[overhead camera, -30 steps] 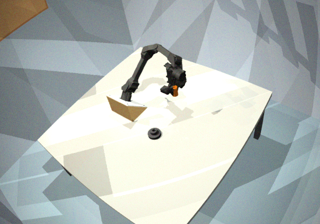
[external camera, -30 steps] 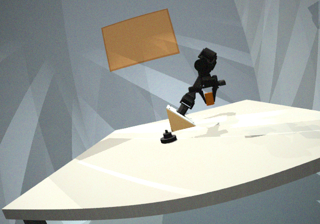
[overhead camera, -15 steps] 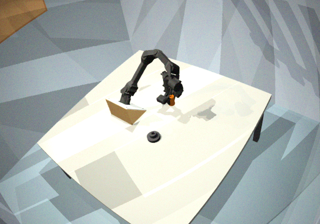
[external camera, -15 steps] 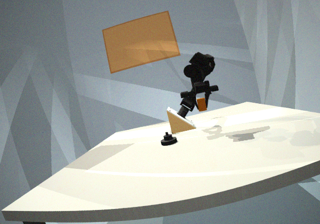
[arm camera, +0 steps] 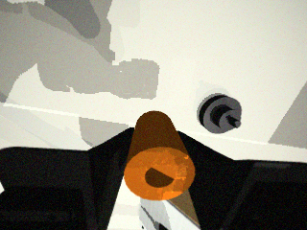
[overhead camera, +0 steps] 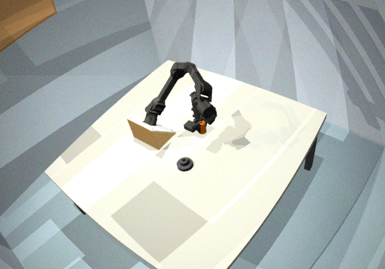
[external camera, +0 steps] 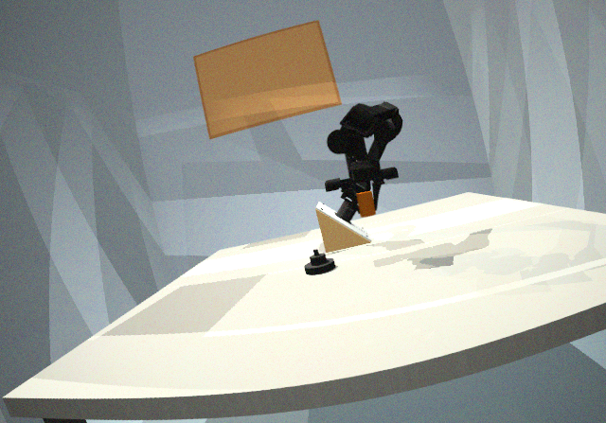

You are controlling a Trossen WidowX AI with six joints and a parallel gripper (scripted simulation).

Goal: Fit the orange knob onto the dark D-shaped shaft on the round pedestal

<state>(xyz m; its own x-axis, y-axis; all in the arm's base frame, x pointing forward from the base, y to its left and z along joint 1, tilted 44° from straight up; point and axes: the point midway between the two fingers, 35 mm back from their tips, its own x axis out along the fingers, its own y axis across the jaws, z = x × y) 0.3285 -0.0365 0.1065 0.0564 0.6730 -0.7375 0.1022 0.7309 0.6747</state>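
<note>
My gripper tip is now 150 mm to the left of the round dark pedestal, 100 mm above it and 30 mm past it. The rest, counted from my gripper tip: orange knob: 20 mm above.
</note>
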